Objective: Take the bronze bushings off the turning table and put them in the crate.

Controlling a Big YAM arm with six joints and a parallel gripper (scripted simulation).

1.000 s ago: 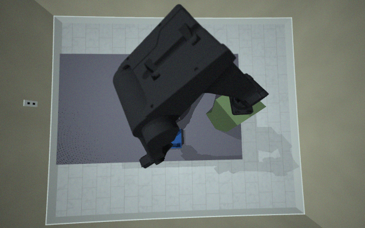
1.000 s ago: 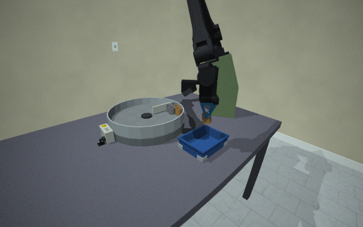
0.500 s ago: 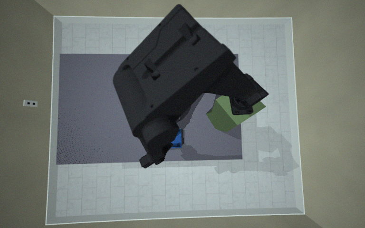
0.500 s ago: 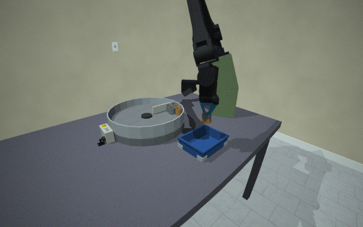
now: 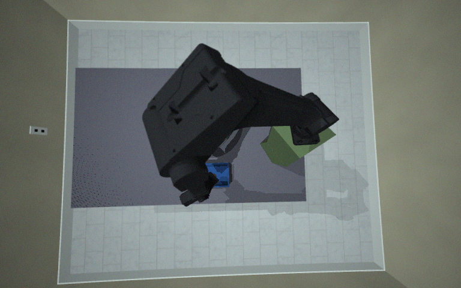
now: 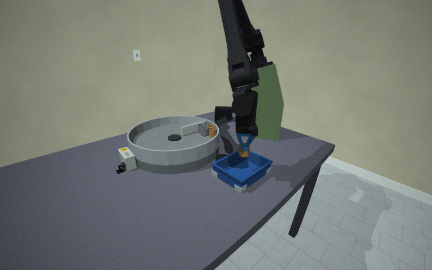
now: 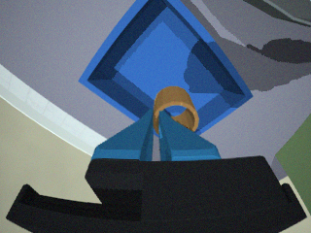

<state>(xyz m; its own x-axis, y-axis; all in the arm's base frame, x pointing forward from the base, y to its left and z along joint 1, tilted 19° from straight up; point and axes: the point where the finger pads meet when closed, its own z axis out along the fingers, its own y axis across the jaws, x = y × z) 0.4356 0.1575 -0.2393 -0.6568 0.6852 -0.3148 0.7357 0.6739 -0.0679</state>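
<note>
Right now the blue crate is 2 cm behind my hand, 1 cm to the right of it and 10 cm below it. The rest, counted from my hand: grey turning table 6 cm ahead, 36 cm to the right, 7 cm below.
</note>
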